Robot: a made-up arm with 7 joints.
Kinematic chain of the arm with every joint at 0, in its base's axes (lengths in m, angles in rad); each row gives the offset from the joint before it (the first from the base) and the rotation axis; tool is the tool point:
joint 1: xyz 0 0 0.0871 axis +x
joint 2: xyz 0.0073 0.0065 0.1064 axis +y
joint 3: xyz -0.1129 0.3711 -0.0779 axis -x
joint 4: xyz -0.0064 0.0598 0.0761 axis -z
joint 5: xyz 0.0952 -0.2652 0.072 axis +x
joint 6: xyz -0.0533 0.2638 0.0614 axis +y
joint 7: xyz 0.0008 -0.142 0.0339 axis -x
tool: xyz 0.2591 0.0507 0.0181
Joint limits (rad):
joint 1: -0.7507..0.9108
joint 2: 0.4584..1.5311
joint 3: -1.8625..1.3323
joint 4: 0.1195..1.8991
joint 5: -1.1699..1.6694
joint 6: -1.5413..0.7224
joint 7: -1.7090..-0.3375
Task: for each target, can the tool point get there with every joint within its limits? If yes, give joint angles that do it. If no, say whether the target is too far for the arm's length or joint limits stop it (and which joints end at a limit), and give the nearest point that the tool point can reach.
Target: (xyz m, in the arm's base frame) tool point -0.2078 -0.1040 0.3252
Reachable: yes | joints 0.0451 1.2688 -1.4102 1.2617 0.0911 -0.7144 -0.5889
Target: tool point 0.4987 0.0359 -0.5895
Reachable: no: joint limits stop it (at a limit: joint 1, joint 2, joint 4) | nearest point 0.3598 0.3171 -0.2521 | short by 0.461 m
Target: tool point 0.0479 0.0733 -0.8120
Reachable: no: joint limits stop it (at a limit: joint 2, joint 3, joint 4, joint 5, joint 7) | nearest point -0.1574 0.0433 -0.4443 | short by 0.422 m
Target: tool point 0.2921 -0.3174 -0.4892
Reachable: no: joint limits stop it (at a limit: joint 1, joint 2, joint 3, joint 4) | nearest point -0.0569 -0.1173 -0.3109 | short by 0.440 m
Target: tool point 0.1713 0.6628 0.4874
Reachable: yes | joints -0.3797 1.0564 0.6659 1.4123 0.5183 -0.4445 -1.2669
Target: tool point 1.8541 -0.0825 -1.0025
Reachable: no: too far | nearest point 0.4920 0.3890 -0.1826 | short by 1.658 m
